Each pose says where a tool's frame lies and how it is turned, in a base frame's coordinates. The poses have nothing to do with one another.
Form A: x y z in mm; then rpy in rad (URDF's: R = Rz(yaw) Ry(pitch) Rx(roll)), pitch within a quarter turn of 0, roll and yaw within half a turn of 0.
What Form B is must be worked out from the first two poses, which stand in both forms.
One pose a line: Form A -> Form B
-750, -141, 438, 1.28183, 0.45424, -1.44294 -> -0.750, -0.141, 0.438, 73.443, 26.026, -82.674
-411, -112, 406, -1.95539, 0.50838, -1.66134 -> -0.411, -0.112, 0.406, -112.036, 29.128, -95.188
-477, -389, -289, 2.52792, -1.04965, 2.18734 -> -0.477, -0.389, -0.289, 144.839, -60.141, 125.325
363, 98, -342, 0.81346, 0.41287, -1.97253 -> 0.363, 0.098, -0.342, 46.608, 23.656, -113.018
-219, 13, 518, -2.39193, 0.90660, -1.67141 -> -0.219, 0.013, 0.518, -137.047, 51.944, -95.765
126, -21, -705, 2.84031, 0.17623, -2.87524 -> 0.126, -0.021, -0.705, 162.738, 10.097, -164.739
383, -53, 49, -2.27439, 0.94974, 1.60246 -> 0.383, -0.053, 0.049, -130.313, 54.416, 91.814
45, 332, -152, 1.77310, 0.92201, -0.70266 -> 0.045, 0.332, -0.152, 101.591, 52.827, -40.259
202, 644, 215, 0.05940, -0.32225, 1.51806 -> 0.202, 0.644, 0.215, 3.403, -18.464, 86.978
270, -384, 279, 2.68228, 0.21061, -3.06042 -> 0.270, -0.384, 0.279, 153.683, 12.067, -175.349
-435, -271, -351, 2.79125, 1.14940, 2.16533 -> -0.435, -0.271, -0.351, 159.927, 65.856, 124.064
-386, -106, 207, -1.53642, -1.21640, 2.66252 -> -0.386, -0.106, 0.207, -88.030, -69.695, 152.551
